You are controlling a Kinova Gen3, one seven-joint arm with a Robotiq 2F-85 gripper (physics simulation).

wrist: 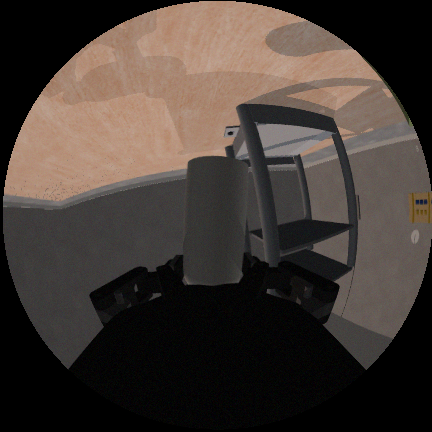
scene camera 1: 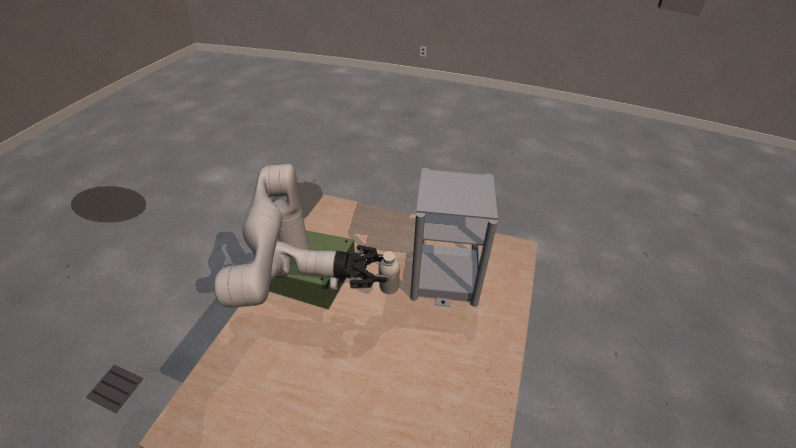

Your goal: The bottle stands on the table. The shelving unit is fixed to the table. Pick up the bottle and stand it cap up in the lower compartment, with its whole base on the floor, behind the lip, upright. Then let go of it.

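Places are measured from the arm's base along level axes (x ahead, y left, z up), in centimetres.
Where they show: gripper, fingertip midpoint: (wrist: 212, 262) (scene camera 1: 390, 268).
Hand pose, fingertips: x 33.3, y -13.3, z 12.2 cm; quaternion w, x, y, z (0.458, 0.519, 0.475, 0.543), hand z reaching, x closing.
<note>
Each offset is from my fingertips to the top centre of the thing. "pt": to the spot under its first point. Level surfaces: height alone.
The pale grey bottle {dx -0.3, dy +0.3, dz +6.8 cm} (scene camera 1: 388, 276) (wrist: 215, 220) is upright with its cap up in the scene view, to the left of the shelving unit. My gripper (scene camera 1: 382, 268) (wrist: 212, 262) is shut on the bottle and points sideways toward the unit. The wrist view shows the image upside down, with the table at the top and the bottle's base toward it. The grey shelving unit {dx +16.8, dy +20.8, dz +13.8 cm} (scene camera 1: 456, 193) (wrist: 261, 190) stands on the table, with its lower compartment floor {dz -18.3 cm} (scene camera 1: 448, 281) low between the posts. The bottle is outside the unit. Its exact height above the table is hard to tell.
The unit's near left post {dx +6.9, dy +9.3, dz +13.2 cm} (scene camera 1: 417, 258) stands a little to the right of the bottle. A small bracket {pt dx +16.4, dy +8.1, dz -21.7 cm} (scene camera 1: 442, 302) (wrist: 230, 132) lies at the unit's front foot. A green box (scene camera 1: 334, 244) is at the arm's base, behind and left of the gripper. The wooden table {dz -22.4 cm} (scene camera 1: 362, 400) extends toward the camera.
</note>
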